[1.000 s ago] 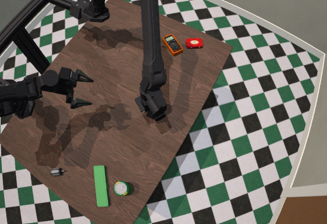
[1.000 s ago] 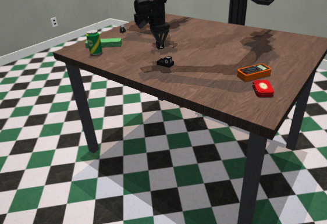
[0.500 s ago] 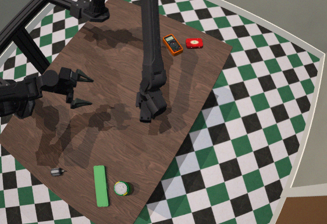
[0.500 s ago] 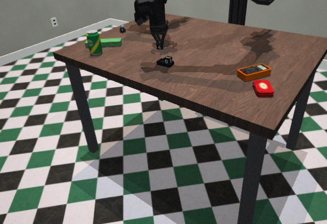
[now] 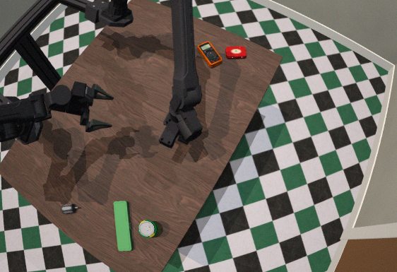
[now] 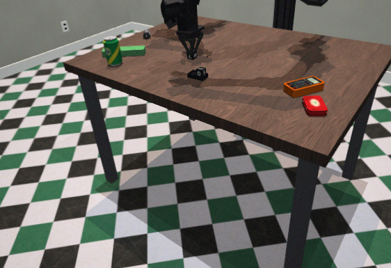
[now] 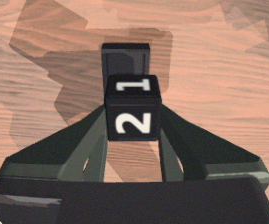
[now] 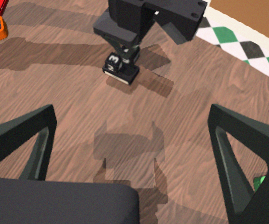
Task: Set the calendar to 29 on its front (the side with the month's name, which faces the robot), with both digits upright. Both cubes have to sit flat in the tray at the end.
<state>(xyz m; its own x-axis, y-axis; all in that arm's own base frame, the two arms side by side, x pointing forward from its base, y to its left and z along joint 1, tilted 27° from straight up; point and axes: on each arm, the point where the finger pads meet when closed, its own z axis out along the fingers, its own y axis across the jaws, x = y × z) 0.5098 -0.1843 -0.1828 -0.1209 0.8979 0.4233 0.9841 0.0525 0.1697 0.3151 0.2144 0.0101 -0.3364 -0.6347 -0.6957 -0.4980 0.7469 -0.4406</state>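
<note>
The black cube is 40 mm to the left of my left hand and 80 mm below it. Round my left hand: black calendar tray: 20 mm to the left, 90 mm below; green case: 10 mm behind, 430 mm to the right, 90 mm below; red box: 480 mm to the left, 80 mm below.
</note>
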